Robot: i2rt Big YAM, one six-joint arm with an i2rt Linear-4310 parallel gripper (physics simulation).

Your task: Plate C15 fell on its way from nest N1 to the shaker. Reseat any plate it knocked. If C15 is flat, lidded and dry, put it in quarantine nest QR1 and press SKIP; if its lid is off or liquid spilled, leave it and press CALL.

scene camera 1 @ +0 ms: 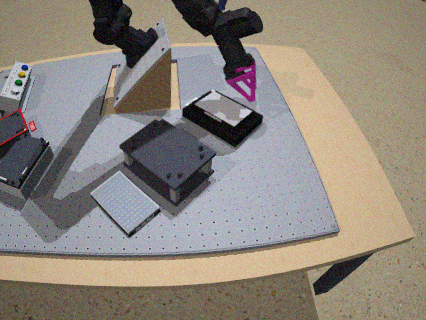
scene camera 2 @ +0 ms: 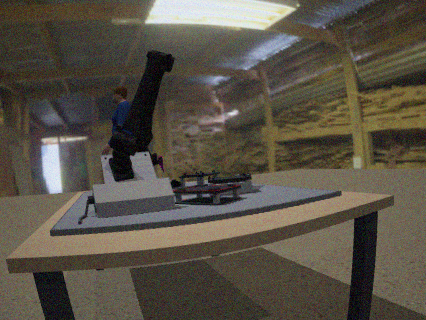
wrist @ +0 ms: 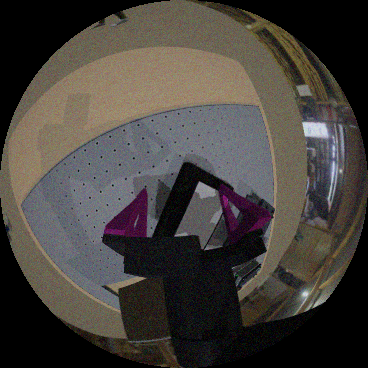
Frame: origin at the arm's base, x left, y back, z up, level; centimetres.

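Seen in the pictures: gripper, fingertip midpoint: [scene camera 1: 253,95] [wrist: 183,189]; arm's base at its link origin: [scene camera 1: 143,48] [scene camera 2: 121,169] [wrist: 162,320].
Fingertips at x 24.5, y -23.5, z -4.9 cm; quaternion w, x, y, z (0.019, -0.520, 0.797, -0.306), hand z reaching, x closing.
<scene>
Pixels of each thing's top centre, then the offset from my fingertips to it. "spot": a spot on its surface instead. Level surfaces: height alone.
- pale well plate at its top centre: [scene camera 1: 122,199] dz -4.6, dx -35.2, dy -20.0 cm
- dark two-level platform at its top centre: [scene camera 1: 165,145] [wrist: 261,232] [scene camera 2: 199,171] dz +0.7, dx -24.5, dy -12.8 cm
- red-edged dark nest at its top centre: [scene camera 2: 206,186] dz -1.6, dx -69.6, dy +8.1 cm
- grey unit at a spot on its surface: [scene camera 1: 22,160] spot: dz -0.7, dx -58.8, dy -7.0 cm
- button box at a spot on its surface: [scene camera 1: 17,82] spot: dz +0.7, dx -67.2, dy +28.0 cm
- black box at its top centre: [wrist: 199,218] [scene camera 1: 223,110] dz -3.3, dx -7.8, dy -0.5 cm
- pegboard at its surface level: dz -6.2 cm
- wooden table at its surface level: dz -7.5 cm
A pale well plate [scene camera 1: 125,202] lies flat on the pegboard, outside any nest, in front of a dark two-level platform [scene camera 1: 167,152]. Its label, its lid and any liquid cannot be made out. A red-edged dark nest [scene camera 1: 11,129] [scene camera 2: 212,189] with a small red tag is at the left in scene camera 1. Beside it is a grey unit [scene camera 1: 22,160] with a dark top. The button box [scene camera 1: 17,82] has blue, yellow, green and white buttons. My gripper [scene camera 1: 248,89] [wrist: 183,189] is open and empty, magenta fingers down, above and behind the black box [scene camera 1: 215,125] [wrist: 175,202].
The black box has a pale top with shadows across it and stands behind the platform. A wedge mount [scene camera 1: 152,87] carries the arm's base, left of the box. The pegboard [scene camera 1: 280,200] [scene camera 2: 280,202] lies on a wooden table [scene camera 1: 360,190]. A person in blue [scene camera 2: 120,114] stands behind the arm.
</scene>
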